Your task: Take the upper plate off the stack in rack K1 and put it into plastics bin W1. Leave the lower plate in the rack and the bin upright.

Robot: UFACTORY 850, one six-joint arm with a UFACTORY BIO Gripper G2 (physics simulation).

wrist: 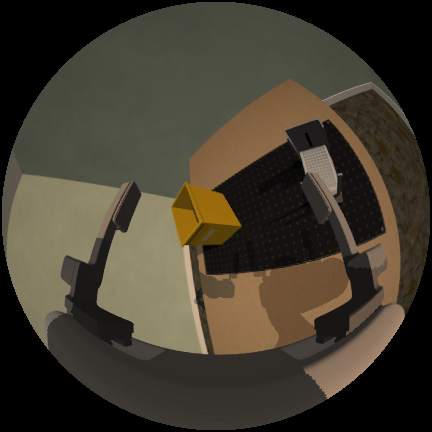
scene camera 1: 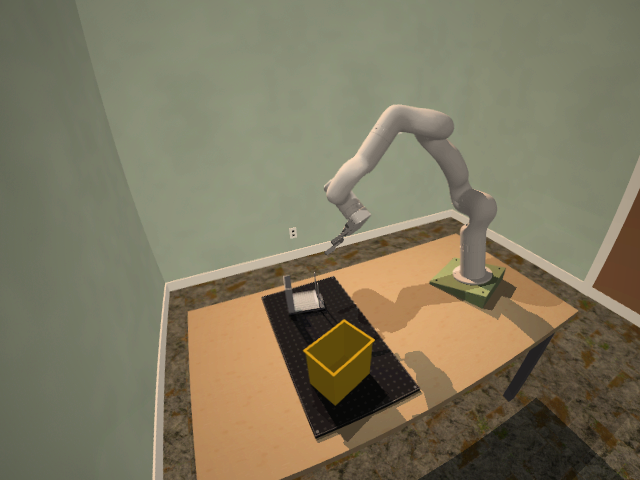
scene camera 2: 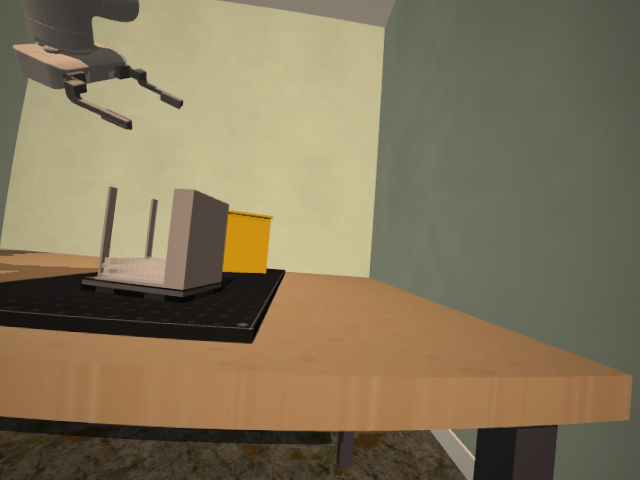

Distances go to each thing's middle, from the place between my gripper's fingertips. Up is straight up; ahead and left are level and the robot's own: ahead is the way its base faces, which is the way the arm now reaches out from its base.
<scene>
The yellow bin W1 (scene camera 1: 337, 362) lies 30 cm to the left of my hand, 23 cm below it and 12 cm ahead of it.
</scene>
